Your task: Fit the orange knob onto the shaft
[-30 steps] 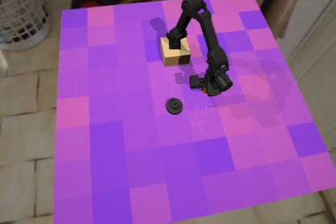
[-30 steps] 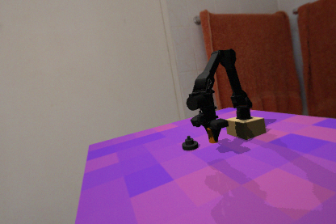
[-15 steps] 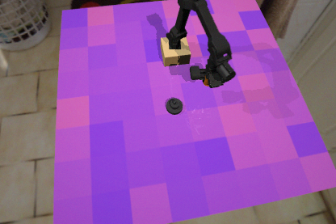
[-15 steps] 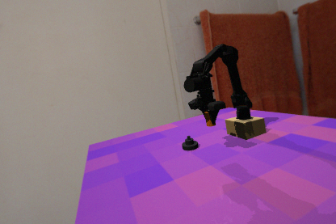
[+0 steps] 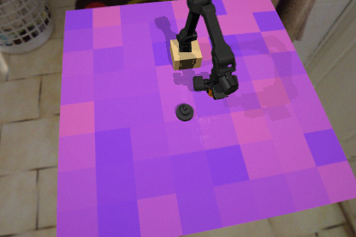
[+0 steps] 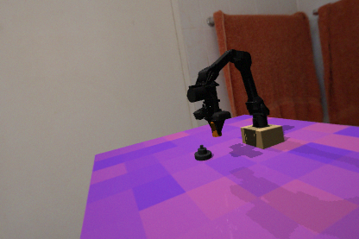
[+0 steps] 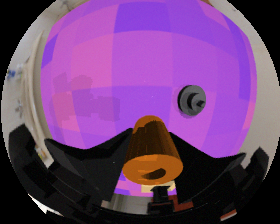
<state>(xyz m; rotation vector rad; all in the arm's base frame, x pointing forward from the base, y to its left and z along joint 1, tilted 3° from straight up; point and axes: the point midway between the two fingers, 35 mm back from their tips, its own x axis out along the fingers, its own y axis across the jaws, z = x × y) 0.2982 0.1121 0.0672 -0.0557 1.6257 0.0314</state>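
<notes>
The dark round pedestal is 40 mm ahead of my gripper tip, 120 mm to the right of it and 100 mm below it. From my gripper tip the other things lie so: orange knob: 20 mm above.
</notes>
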